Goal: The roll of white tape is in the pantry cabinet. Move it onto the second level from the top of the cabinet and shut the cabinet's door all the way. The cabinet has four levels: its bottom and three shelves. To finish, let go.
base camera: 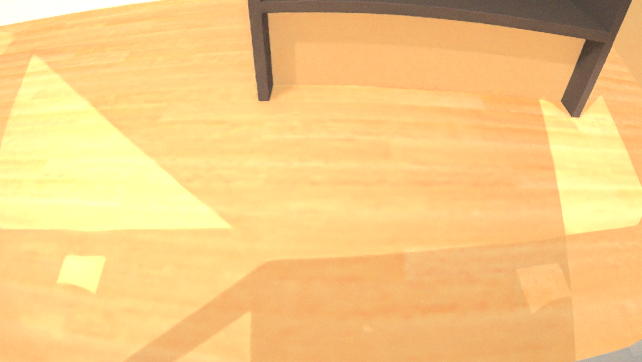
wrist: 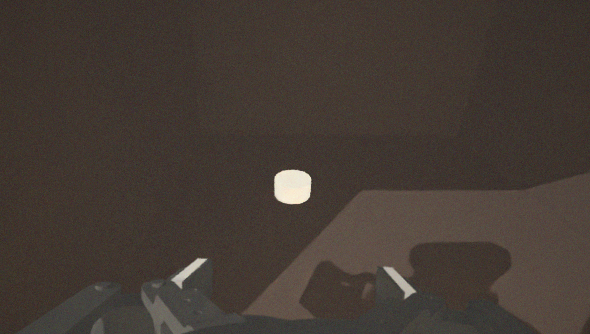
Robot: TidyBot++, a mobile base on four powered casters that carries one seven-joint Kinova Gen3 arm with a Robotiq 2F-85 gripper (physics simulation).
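Places are measured from the arm's base along level axes (x left, y up, z ahead), in millimetres.
Where they show: gripper, between the fingertips: [wrist: 293, 281].
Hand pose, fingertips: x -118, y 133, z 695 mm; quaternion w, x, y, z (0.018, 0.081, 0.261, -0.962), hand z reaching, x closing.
Note:
After its pixels a point has its place.
The roll of white tape [wrist: 292, 187] @[x -146, y 49, z 913 mm] lies flat on a dark board of the cabinet, a little above the middle of the space ahead of the fingers in the wrist view. Which level it is on I cannot tell. My gripper [wrist: 293, 281] @[x -118, y 133, z 695 mm] is open and empty, with the roll beyond its fingertips and apart from them. The cabinet [base camera: 264, 55] @[x 51, y -313, z 609 mm] shows at the top of the base camera view by its dark lower board and two legs. The cabinet's door does not show clearly in either view.
The wooden floor [base camera: 350, 165] @[x -59, y -396, z 460 mm] lies in front of the cabinet, with bright patches of light and shadows on it. A pale wall stands behind the cabinet's legs. In the wrist view a lit patch with the gripper's shadow lies at the lower right of the board.

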